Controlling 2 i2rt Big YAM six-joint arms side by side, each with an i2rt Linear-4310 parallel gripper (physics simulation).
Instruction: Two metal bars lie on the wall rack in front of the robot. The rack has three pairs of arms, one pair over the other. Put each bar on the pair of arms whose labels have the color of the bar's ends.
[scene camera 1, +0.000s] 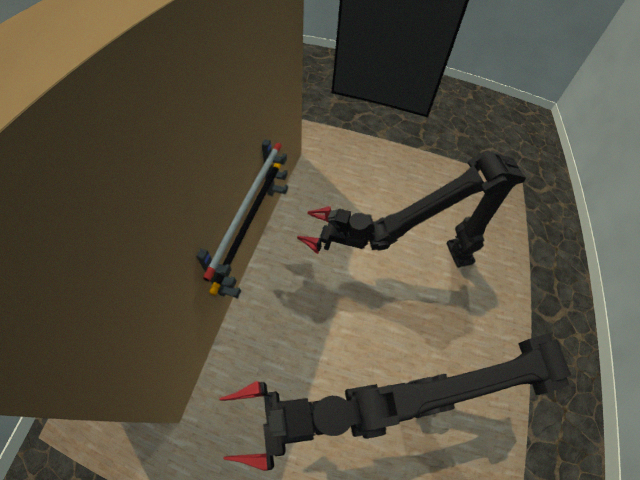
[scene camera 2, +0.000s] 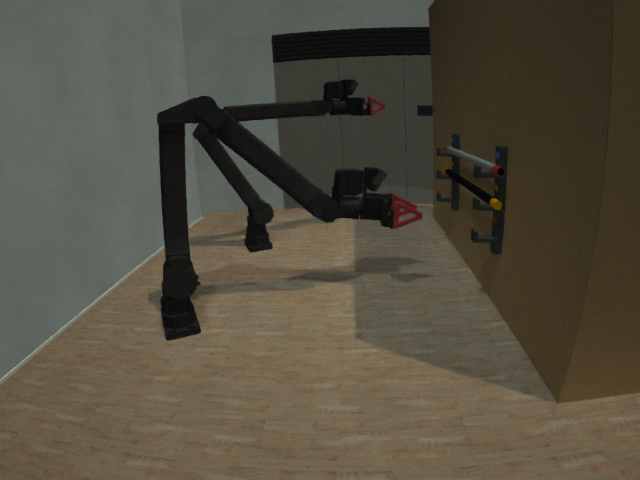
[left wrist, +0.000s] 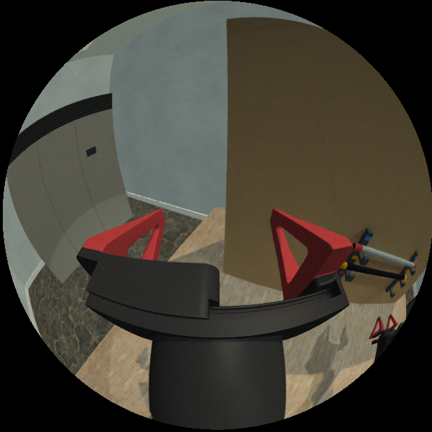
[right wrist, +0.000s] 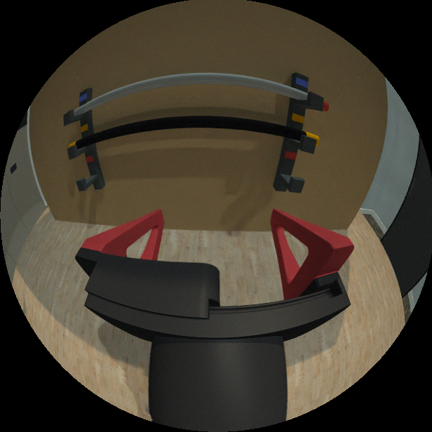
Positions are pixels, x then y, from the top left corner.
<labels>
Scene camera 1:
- left gripper: 221, 428
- brown wall panel: 137, 137
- rack: 227, 286
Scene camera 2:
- right gripper: 419, 212
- brown wall panel: 551, 88
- rack: 501, 154
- rack: 454, 199
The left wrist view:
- left gripper: 217, 214
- brown wall panel: 306, 135
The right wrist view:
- right gripper: 216, 215
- brown wall panel: 221, 179
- rack: 283, 180
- rack: 89, 150
</labels>
